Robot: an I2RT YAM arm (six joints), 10 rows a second.
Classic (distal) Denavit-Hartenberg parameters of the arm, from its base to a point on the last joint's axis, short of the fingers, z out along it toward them. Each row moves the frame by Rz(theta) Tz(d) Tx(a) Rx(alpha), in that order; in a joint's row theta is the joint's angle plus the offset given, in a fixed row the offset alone. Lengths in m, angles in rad.
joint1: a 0.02  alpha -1.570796  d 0.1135  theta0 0
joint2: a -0.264  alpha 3.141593  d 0  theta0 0
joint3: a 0.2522  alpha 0  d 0  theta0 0.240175
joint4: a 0.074  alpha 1.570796  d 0  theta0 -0.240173
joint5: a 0  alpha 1.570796  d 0  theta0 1.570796
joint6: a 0  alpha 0  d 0.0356  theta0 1.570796
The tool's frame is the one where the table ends.
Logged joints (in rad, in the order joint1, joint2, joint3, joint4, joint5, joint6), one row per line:
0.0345 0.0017 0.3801 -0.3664 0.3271 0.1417
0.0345 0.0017 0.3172 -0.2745 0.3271 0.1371
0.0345 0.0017 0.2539 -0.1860 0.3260 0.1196
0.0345 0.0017 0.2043 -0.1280 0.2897 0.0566
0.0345 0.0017 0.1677 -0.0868 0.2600 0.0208
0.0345 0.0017 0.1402 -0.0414 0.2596 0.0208
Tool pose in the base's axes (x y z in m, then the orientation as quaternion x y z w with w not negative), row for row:
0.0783 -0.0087 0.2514 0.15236 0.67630 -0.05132 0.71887
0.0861 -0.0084 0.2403 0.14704 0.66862 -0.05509 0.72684
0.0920 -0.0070 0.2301 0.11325 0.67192 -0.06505 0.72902
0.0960 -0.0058 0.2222 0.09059 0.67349 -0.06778 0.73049
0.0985 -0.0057 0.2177 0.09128 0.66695 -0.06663 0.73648
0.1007 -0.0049 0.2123 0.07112 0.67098 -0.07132 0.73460
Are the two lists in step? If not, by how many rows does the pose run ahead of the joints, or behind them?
The pose runs 1 row ahead of the joints: the pose in row i belongs to the joints in row i + 1.
